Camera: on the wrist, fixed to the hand. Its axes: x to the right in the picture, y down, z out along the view.
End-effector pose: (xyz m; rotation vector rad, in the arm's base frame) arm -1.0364 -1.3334 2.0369 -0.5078 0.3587 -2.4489
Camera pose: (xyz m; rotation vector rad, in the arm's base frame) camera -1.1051 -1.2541 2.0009 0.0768 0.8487 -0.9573
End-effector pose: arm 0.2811 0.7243 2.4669 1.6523 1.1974 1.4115
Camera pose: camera 0.1915 0.7428 2.4043 -1.8776 0.4269 -2.1907
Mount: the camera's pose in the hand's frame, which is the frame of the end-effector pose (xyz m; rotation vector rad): -0.0072 -0.0835 -0.0726 -0.3136 0.2894 1.5271
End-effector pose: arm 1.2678 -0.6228 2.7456 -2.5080 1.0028 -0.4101
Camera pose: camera 1.2819 -0.5816 2.8476 -1.1848 2.7558 -0.0898
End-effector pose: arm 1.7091 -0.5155 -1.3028 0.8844 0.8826 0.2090
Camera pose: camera 1.6351 -0.5300 -1.3841 1.0787 0.2342 1.7709
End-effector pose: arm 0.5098 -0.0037 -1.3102 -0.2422 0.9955 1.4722
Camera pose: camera 0.5562 -0.0717 -1.3845 -0.1566 -1.1038 -2.7799
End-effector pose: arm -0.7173 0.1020 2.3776 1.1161 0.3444 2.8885
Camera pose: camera -0.7650 0.1685 2.3028 -0.4768 0.6913 -1.6793
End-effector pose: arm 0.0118 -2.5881 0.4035 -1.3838 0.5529 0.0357
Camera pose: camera 0.0086 -2.6710 0.4770 -0.9560 1.7892 1.1962
